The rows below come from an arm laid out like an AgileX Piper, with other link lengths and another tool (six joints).
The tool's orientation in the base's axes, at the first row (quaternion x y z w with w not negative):
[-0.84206 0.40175 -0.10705 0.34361]
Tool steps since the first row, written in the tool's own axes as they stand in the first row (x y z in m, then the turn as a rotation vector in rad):
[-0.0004 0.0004 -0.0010 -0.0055 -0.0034 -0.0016]
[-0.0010 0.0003 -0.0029 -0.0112 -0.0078 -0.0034]
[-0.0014 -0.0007 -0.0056 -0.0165 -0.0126 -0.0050]
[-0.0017 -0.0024 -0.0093 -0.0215 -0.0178 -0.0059]
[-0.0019 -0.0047 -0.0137 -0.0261 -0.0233 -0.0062]
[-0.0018 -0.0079 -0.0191 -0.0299 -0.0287 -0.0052]
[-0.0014 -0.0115 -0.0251 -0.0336 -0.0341 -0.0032]
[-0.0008 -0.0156 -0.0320 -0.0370 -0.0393 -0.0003]
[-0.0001 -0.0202 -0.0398 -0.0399 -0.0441 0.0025]
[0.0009 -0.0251 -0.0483 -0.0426 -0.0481 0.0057]
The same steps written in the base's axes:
[-0.0010 -0.0004 0.0005 -0.0023 0.0048 0.0040]
[-0.0022 -0.0008 0.0020 -0.0042 0.0102 0.0088]
[-0.0030 -0.0014 0.0047 -0.0055 0.0155 0.0137]
[-0.0039 -0.0022 0.0086 -0.0060 0.0211 0.0183]
[-0.0047 -0.0033 0.0135 -0.0059 0.0268 0.0226]
[-0.0051 -0.0046 0.0196 -0.0046 0.0325 0.0258]
[-0.0054 -0.0062 0.0264 -0.0029 0.0387 0.0283]
[-0.0057 -0.0083 0.0342 -0.0006 0.0449 0.0299]
[-0.0060 -0.0106 0.0429 0.0016 0.0506 0.0313]
[-0.0063 -0.0134 0.0524 0.0037 0.0560 0.0318]

